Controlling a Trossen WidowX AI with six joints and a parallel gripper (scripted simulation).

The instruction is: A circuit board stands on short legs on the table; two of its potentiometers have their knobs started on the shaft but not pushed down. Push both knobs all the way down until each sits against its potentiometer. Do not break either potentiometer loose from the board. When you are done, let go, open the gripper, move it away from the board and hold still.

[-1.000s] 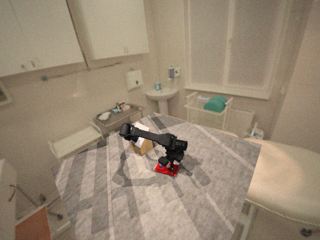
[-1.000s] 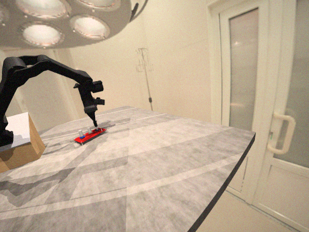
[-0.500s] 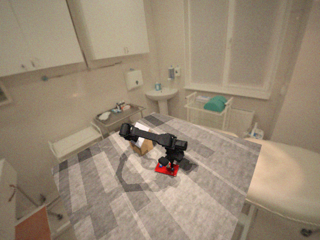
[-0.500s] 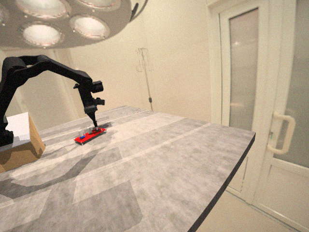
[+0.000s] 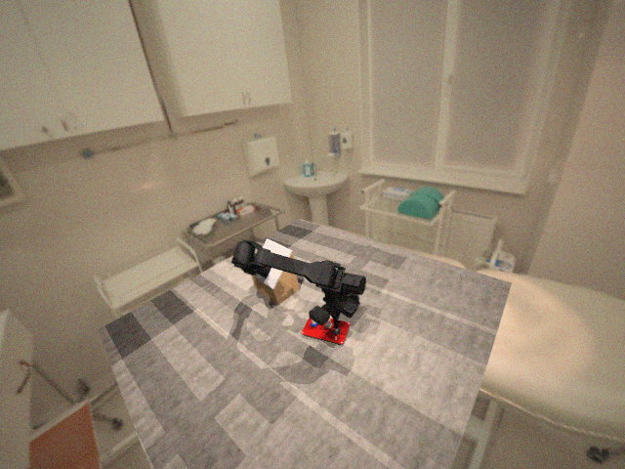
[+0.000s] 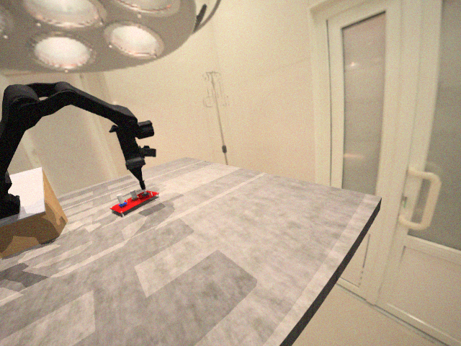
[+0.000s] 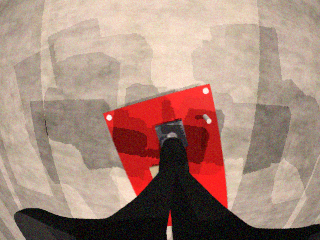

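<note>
Right now the black knob is 1 cm below my gripper tip. Round my gripper tip: grey knob: 9 cm behind, 3 cm to the right, 3 cm below.
</note>
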